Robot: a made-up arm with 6 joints. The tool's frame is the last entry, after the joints.
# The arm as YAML. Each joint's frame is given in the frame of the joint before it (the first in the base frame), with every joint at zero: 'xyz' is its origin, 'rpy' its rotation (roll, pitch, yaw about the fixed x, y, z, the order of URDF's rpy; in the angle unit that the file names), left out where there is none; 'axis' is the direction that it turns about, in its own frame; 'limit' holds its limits. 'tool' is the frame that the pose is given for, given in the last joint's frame.
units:
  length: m
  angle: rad
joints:
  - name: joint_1
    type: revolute
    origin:
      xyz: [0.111, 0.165, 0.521]
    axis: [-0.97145, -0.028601, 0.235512]
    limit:
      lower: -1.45
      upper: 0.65
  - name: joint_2
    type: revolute
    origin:
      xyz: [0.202, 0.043, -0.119]
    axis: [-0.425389, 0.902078, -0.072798]
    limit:
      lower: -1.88
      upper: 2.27
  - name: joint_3
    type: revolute
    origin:
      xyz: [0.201, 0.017, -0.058]
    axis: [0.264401, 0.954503, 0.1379]
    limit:
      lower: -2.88
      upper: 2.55
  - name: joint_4
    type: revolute
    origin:
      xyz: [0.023, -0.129, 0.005]
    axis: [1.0, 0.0, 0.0]
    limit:
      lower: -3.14
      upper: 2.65
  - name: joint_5
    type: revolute
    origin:
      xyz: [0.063, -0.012, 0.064]
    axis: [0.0, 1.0, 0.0]
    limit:
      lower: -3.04
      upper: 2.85
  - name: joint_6
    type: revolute
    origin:
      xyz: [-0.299, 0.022, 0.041]
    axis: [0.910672, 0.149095, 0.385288]
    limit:
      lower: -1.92
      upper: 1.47
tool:
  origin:
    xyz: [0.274, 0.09, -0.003]
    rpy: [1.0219, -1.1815, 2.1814]
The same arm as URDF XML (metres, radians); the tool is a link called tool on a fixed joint. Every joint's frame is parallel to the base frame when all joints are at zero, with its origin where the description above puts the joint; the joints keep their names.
<robot name="arm">
<joint name="tool_joint" type="fixed"><parent link="link6"/><child link="tool"/><origin xyz="0.2740 0.0900 -0.0030" rpy="1.0219 -1.1815 2.1814"/></joint>
<joint name="joint_6" type="revolute"><parent link="link5"/><child link="link6"/><origin xyz="-0.2990 0.0220 0.0410"/><axis xyz="0.910672 0.149095 0.385288"/><limit lower="-1.9200" upper="1.4700"/></joint>
<joint name="joint_5" type="revolute"><parent link="link4"/><child link="link5"/><origin xyz="0.0630 -0.0120 0.0640"/><axis xyz="0 1 0"/><limit lower="-3.0400" upper="2.8500"/></joint>
<joint name="joint_4" type="revolute"><parent link="link3"/><child link="link4"/><origin xyz="0.0230 -0.1290 0.0050"/><axis xyz="1 0 0"/><limit lower="-3.1400" upper="2.6500"/></joint>
<joint name="joint_3" type="revolute"><parent link="link2"/><child link="link3"/><origin xyz="0.2010 0.0170 -0.0580"/><axis xyz="0.264401 0.954503 0.1379"/><limit lower="-2.8800" upper="2.5500"/></joint>
<joint name="joint_2" type="revolute"><parent link="link1"/><child link="link2"/><origin xyz="0.2020 0.0430 -0.1190"/><axis xyz="-0.425389 0.902078 -0.072798"/><limit lower="-1.8800" upper="2.2700"/></joint>
<joint name="joint_1" type="revolute"><parent link="base"/><child link="link1"/><origin xyz="0.1110 0.1650 0.5210"/><axis xyz="-0.971456 -0.028599 0.235489"/><limit lower="-1.4500" upper="0.6500"/></joint>
<link name="base"/>
<link name="link1"/>
<link name="link2"/>
<link name="link3"/>
<link name="link4"/>
<link name="link5"/>
<link name="link6"/>
<link name="tool"/>
</robot>

